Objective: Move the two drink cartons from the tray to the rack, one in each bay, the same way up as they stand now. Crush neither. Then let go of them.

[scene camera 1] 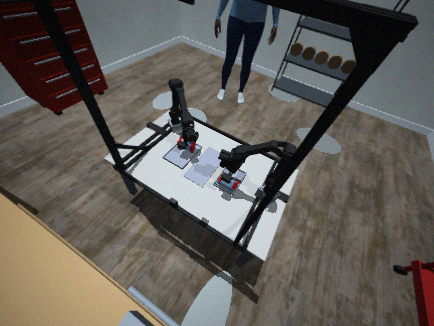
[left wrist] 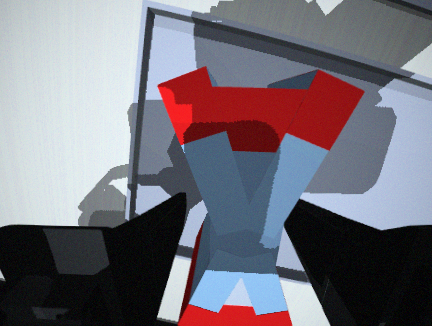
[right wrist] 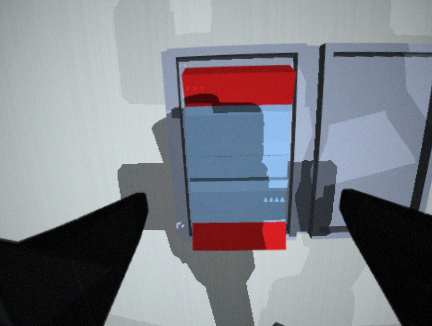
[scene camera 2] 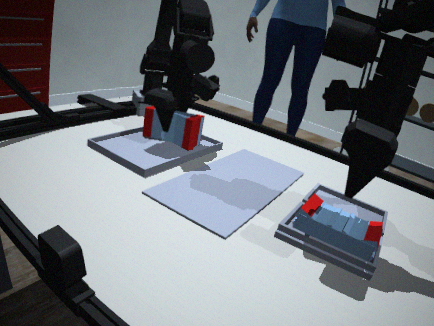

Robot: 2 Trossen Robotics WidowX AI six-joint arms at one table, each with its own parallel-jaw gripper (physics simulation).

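Places are measured from the left arm's base along level axes (x up, y ahead, z left), in millimetres.
Pixels of known places: left gripper, fingertip midpoint: (scene camera 1: 186, 145) (left wrist: 232, 199) (scene camera 2: 172, 128); right gripper, fingertip midpoint: (scene camera 1: 229, 176) (right wrist: 242, 200) (scene camera 2: 353, 186); left arm's base, origin of the base link: (scene camera 1: 175, 121).
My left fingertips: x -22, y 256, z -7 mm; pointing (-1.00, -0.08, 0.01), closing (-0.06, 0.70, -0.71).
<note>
Ahead of a thing's pixels: the offset from my left fingertips to its top centre. Level surfaces: height alone.
A blue carton with red ends {dz +0, dx +41, dy +5 mm} (scene camera 1: 193, 146) (scene camera 2: 175, 131) (left wrist: 210, 170) stands in the tray {dz -40, dx -17, dy +36 mm} (scene camera 1: 175, 159) (scene camera 2: 115, 152) (left wrist: 410, 150). It narrows to a waist and its red ends flare. My left gripper (scene camera 1: 187, 142) (scene camera 2: 166, 129) (left wrist: 232, 199) is open, one finger on each side of the waist. A second such carton {dz +133, dx +17, dy +416 mm} (scene camera 1: 229, 181) (scene camera 2: 340, 220) (right wrist: 225, 145) sits in one bay of the rack {dz +179, dx -13, dy +383 mm} (scene camera 2: 325, 252) (right wrist: 350, 100), the left bay in the right wrist view; its top dips in the middle. My right gripper (scene camera 2: 351, 194) (right wrist: 242, 200) is open above it. The rack's other bay holds no carton.
A flat pale blue panel (scene camera 1: 202, 170) (scene camera 2: 225, 195) lies on the white table {dx -33 mm} (scene camera 1: 160, 182) (scene camera 2: 190, 275) between tray and rack. Black frame posts and rails surround the table. A person (scene camera 1: 240, 50) (scene camera 2: 295, 65) stands behind it.
</note>
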